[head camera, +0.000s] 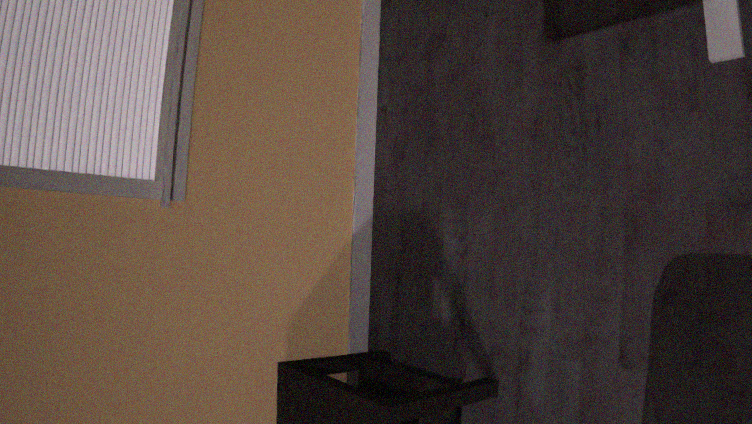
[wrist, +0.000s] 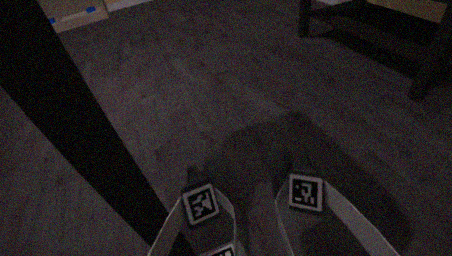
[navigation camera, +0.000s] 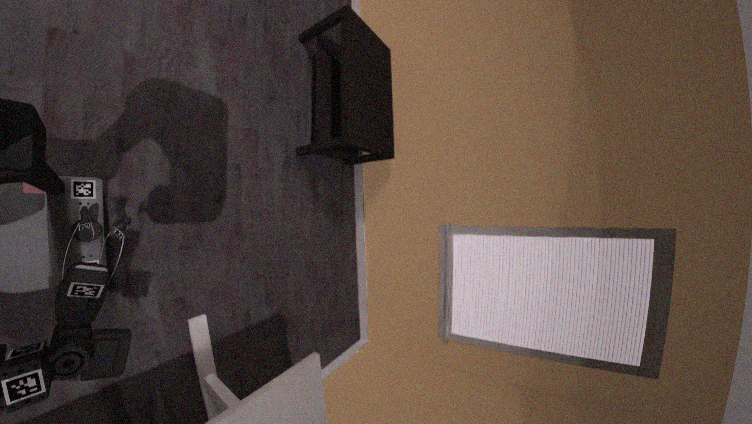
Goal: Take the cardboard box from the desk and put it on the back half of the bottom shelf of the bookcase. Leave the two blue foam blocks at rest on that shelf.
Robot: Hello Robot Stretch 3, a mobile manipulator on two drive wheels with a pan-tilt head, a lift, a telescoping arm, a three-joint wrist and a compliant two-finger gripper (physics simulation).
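Places are measured from the robot's base along level axes (x ahead, y left, z up), in metres.
Where they show: gripper, fingertip midpoint: [wrist: 246, 164] [navigation camera: 109, 208].
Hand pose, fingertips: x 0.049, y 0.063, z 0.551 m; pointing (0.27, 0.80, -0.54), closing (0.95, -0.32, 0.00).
After its pixels a point has its place.
My gripper [navigation camera: 106, 217] @(x 0.049, y 0.063, z 0.551 m) [wrist: 246, 164] @(x 0.049, y 0.063, z 0.551 m) is open, with its fingers wide apart and floor showing between them. The cardboard box does not show in these views. Part of the pale desk [navigation camera: 284, 397] @(x 0.347, y -0.481, z 0.720 m) shows at the bottom of the navigation view, to the right of the gripper. One of its light feet [head camera: 724, 31] shows at the top right of the head view. A light wooden bookcase [wrist: 82, 21] @(x -0.637, y 3.196, z 0.043 m) is partly visible, far off at the top left of the wrist view. Two small blue blocks [wrist: 90, 9] @(x -0.504, y 3.262, z 0.131 m) [wrist: 52, 21] @(x -0.956, y 3.257, z 0.121 m) show low on it; their exact placement is too small to tell.
A dark piece of furniture [head camera: 315, 392] @(x 1.326, y 0.458, z 0.450 m) [navigation camera: 365, 100] @(x 1.184, y 0.729, z 0.450 m) stands against the ochre wall [head camera: 263, 131] @(x 1.672, y -0.353, z 0.488 m). Dark legs [wrist: 305, 20] @(x 1.015, y 1.262, z 0.118 m) show at the wrist view's top right. A thick black bar [wrist: 75, 105] crosses that view's left side. A window [head camera: 78, 89] @(x 1.667, y -0.388, z 1.111 m) [navigation camera: 547, 294] @(x 1.670, y -0.514, z 1.473 m) is in the wall.
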